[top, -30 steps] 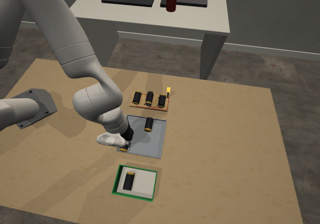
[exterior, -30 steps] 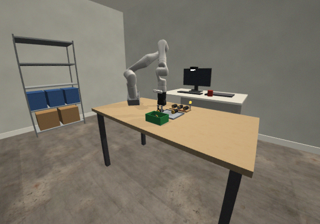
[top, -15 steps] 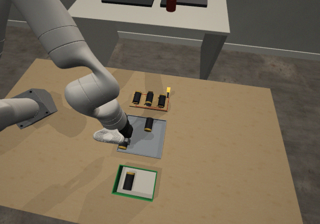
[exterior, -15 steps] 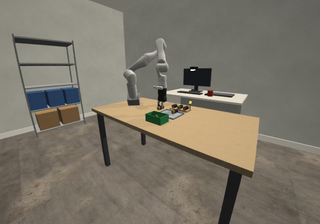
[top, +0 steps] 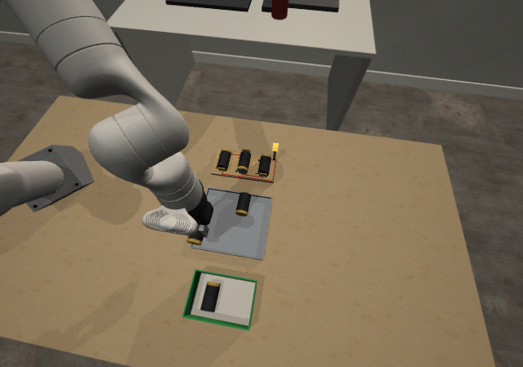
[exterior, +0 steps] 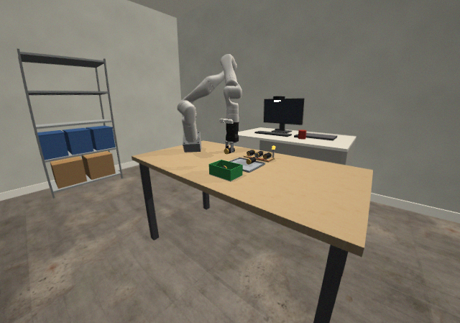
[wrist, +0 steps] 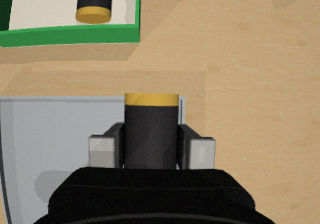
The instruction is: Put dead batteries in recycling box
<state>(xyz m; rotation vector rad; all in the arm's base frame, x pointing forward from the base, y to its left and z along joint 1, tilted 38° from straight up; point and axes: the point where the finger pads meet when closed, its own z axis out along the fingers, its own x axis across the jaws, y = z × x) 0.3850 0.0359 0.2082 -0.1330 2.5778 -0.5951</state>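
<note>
My hand is 130 mm to the left of the green recycling box, 90 mm above it and 80 mm short of it. From my hand the other things lie so: grey tray: 100 mm below, 60 mm to the left, 60 mm ahead.
</note>
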